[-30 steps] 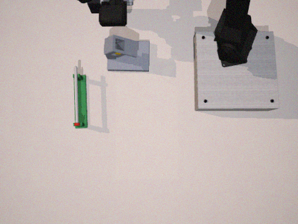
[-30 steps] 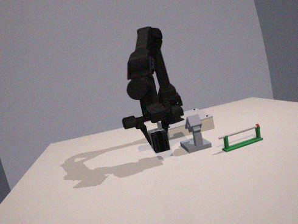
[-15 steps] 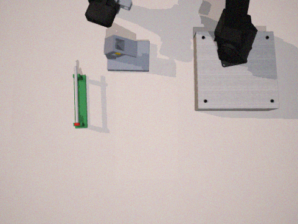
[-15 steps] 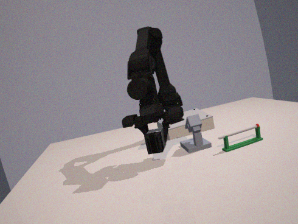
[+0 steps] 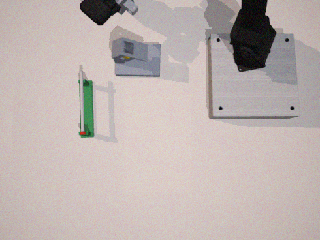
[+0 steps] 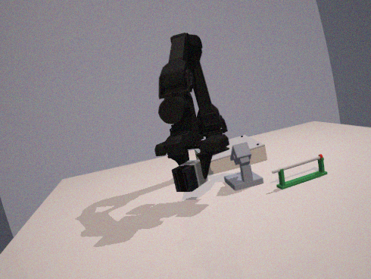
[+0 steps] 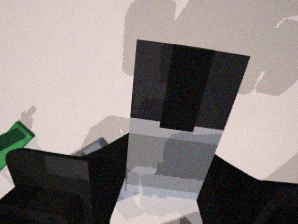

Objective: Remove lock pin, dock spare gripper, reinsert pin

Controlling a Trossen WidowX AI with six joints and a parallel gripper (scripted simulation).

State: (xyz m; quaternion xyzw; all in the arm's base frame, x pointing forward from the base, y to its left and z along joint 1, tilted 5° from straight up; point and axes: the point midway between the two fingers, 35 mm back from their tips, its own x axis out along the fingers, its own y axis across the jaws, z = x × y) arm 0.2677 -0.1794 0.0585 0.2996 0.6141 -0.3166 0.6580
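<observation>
The spare gripper is 2 cm above my gripper tip, 1 cm to the right of it and 1 cm ahead of it. Also, from my gripper tip: grey mount: 13 cm to the left, 1 cm ahead; then green cradle: 23 cm to the left, 14 cm ahead, 3 cm below.
</observation>
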